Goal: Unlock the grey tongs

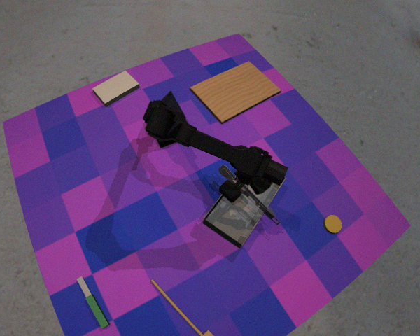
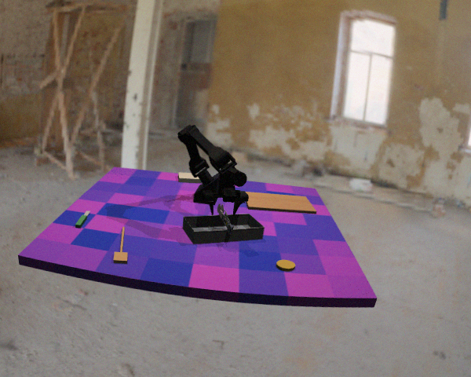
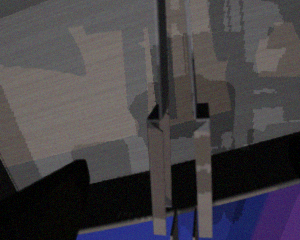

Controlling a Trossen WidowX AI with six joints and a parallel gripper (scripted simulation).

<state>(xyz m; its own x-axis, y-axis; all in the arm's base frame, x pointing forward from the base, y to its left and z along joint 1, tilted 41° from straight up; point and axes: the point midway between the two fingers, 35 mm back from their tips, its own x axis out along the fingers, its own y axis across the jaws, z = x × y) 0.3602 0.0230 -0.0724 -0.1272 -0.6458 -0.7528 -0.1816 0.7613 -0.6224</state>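
The roasting tin lies 4 cm below my gripper tip and 4 cm ahead of it. From my gripper tip the other things lie so: wooden board 41 cm behind, 32 cm to the left, 6 cm below; then cream block 71 cm behind, 15 cm to the right, 6 cm below.
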